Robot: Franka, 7 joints.
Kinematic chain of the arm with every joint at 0, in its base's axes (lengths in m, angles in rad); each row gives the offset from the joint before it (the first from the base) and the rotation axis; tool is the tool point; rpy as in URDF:
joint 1: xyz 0 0 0.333 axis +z
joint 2: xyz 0 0 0 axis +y
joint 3: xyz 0 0 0.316 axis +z
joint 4: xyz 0.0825 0 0 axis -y
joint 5: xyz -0.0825 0 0.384 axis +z
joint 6: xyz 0 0 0 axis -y
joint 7: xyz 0.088 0 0 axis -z
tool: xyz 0 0 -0.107 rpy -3.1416 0 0
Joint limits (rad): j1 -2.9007..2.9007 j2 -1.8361..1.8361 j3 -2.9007..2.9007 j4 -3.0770..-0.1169 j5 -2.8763..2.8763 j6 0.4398..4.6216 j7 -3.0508..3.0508
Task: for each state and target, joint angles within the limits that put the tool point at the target. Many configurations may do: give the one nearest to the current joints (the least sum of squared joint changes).
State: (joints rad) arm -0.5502 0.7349 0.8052 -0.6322 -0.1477 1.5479 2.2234
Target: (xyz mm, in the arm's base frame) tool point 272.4 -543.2 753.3
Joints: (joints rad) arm -1.2827 0.5123 0.4385 -0.5183 -0.2828 1.1567 2.2234
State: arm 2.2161 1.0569 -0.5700 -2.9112 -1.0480 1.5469 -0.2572
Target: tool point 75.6 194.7 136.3
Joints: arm 2.4879 0.7592 -0.4464 -2.8086 -1.0204 1.3729 -0.2572
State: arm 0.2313 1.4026 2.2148 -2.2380 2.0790 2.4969 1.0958
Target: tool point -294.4 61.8 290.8
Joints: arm 0.6603 0.9816 1.9633 -2.9729 2.0885 2.6222 1.0958
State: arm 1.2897 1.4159 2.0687 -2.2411 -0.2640 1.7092 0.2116
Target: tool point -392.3 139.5 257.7
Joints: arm 1.2081 1.3890 1.4887 -2.3318 -0.3847 1.6307 0.2116
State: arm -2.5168 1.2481 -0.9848 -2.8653 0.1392 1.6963 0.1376
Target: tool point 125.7 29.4 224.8
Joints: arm -2.9007 1.4806 -0.4936 -3.0770 0.4012 1.4077 0.1376
